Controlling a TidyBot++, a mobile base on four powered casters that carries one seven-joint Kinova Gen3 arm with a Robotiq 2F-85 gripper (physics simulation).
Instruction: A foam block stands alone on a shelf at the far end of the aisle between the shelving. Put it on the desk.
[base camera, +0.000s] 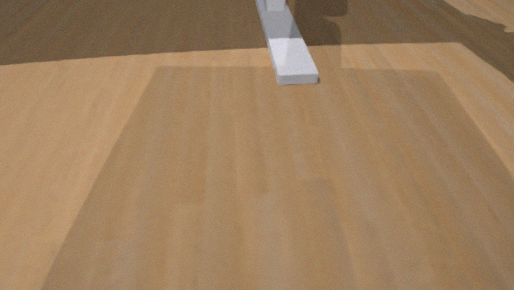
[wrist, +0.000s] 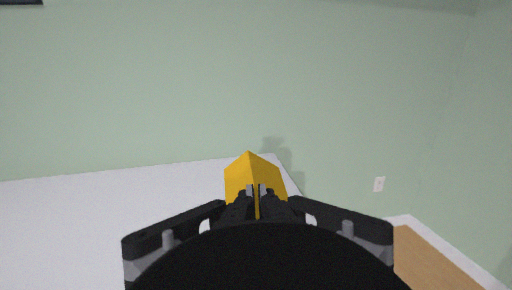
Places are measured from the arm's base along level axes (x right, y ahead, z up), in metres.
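Where they show: gripper, between the fingertips: (wrist: 256, 193).
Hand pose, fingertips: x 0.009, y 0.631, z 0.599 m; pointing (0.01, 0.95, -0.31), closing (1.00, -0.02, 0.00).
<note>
After its pixels a point has its place.
My gripper (wrist: 256, 193) @[y 0.631, x 0.009, z 0.599 m] is shut on the yellow foam block (wrist: 237, 177) @[y 0.662, x -0.011, z 0.600 m], which shows just beyond the fingertips in the wrist view. A narrow strip of yellow shows between the two fingers. The block is held with an edge turned toward the camera. The white desk top (wrist: 100, 210) @[y 0.971, x -0.500, z 0.324 m] spreads across the left and lower left of the wrist view, and the block shows against its right end near the far corner. How high the block is above the desk is hard to tell. The gripper does not show in the base camera view.
A white desk foot (base camera: 295, 60) lies on the wooden floor (base camera: 225, 175) @[y 0.391, x -0.049, z -0.396 m] ahead, at the top of the base camera view. A green wall (wrist: 150, 90) @[y 1.348, x -0.442, z 0.678 m] stands behind the desk, with a white outlet (wrist: 379, 184) @[y 1.463, x 0.863, z 0.002 m] at the right. Floor (wrist: 430, 260) @[y 1.198, x 1.084, z -0.396 m] and a white baseboard (wrist: 450, 250) @[y 1.206, x 1.201, z -0.333 m] show at lower right.
</note>
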